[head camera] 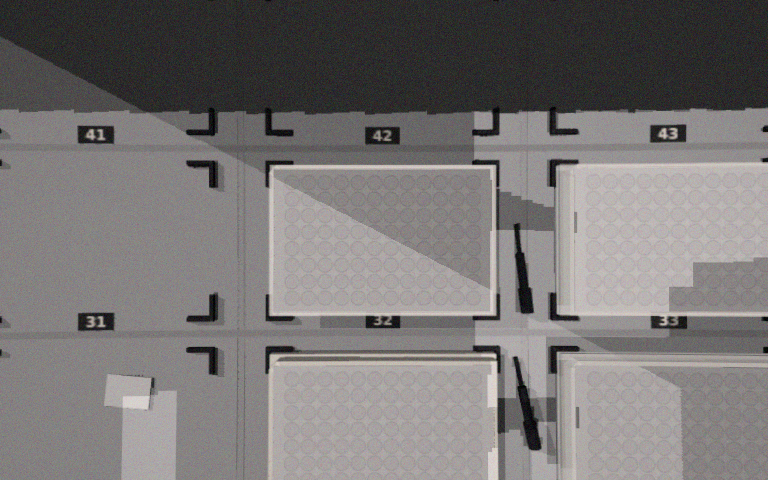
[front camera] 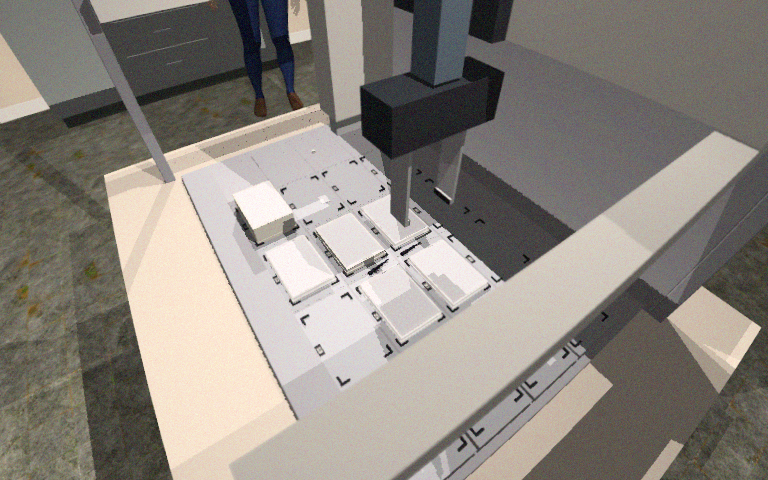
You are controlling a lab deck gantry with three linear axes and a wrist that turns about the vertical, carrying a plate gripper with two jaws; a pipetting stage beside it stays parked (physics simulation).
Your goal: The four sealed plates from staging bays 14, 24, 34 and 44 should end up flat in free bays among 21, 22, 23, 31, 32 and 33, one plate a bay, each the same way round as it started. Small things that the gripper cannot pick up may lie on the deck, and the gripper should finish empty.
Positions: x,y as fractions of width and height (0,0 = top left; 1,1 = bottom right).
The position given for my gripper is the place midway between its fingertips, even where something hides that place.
Labels:
My gripper shows in the front camera view (0.55,0.43); in the head camera view it is out of frame. A white block shows in the front camera view (0.35,0.45); in the head camera view it is out of frame.

